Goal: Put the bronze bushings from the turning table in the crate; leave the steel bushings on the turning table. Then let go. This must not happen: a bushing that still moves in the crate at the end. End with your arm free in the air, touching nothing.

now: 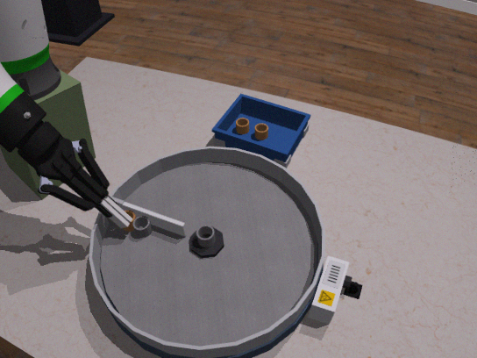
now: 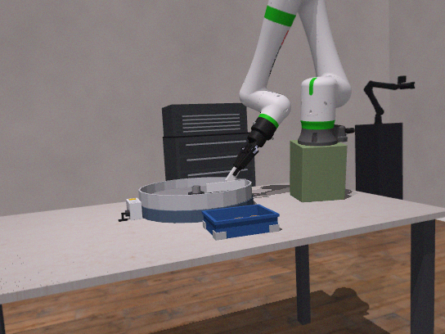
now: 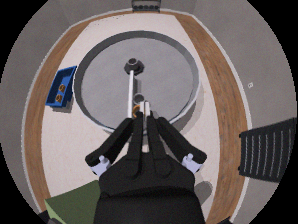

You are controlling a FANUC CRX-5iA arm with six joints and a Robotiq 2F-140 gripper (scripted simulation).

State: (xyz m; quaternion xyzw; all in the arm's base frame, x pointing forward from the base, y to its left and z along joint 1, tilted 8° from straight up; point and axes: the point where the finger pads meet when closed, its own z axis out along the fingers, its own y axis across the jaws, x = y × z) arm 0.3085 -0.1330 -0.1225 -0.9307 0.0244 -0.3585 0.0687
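The blue crate lies 150 mm ahead of my hand, 380 mm to the left of it and 80 mm below it. From my hand the other things lie so: grey turning table (170 mm ahead, 30 mm to the left, 50 mm below).
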